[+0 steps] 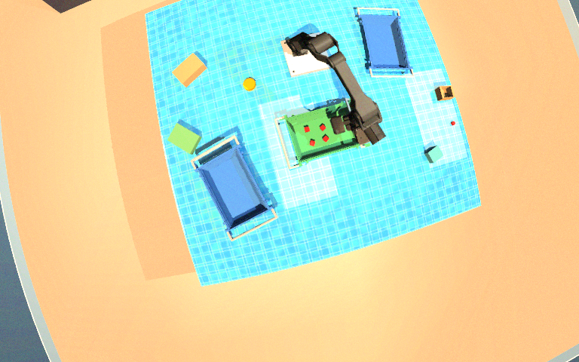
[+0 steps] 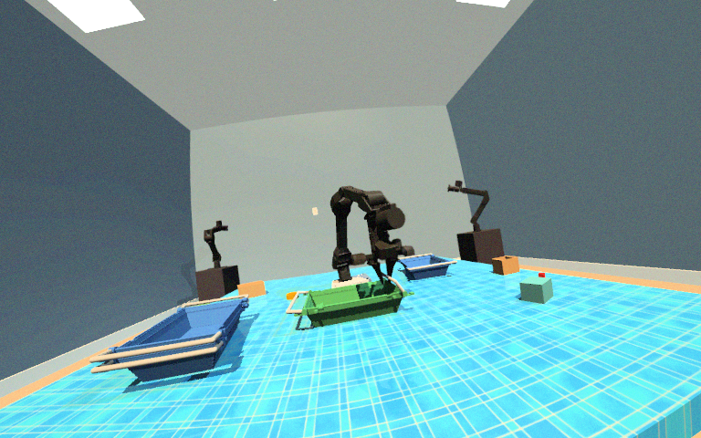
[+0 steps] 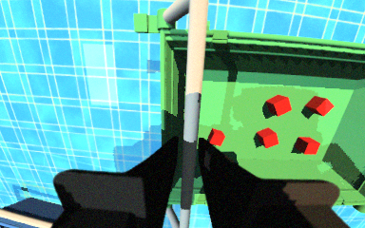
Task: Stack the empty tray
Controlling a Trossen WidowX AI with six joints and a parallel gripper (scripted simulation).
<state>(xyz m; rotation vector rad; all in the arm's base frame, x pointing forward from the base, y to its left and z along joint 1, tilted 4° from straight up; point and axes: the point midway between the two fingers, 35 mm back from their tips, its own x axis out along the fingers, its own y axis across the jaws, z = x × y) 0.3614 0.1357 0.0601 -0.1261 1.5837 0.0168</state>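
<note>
Now: gripper tip 34 cm past the blue tray, 24 cm to the right of it and 2 cm above it. Also, from my gripper tip: yellow disc: 36 cm to the right, 24 cm behind, 6 cm below; teal cube: 34 cm to the left, 17 cm ahead, 4 cm below; brown box: 47 cm to the left, 8 cm behind, 5 cm below.
</note>
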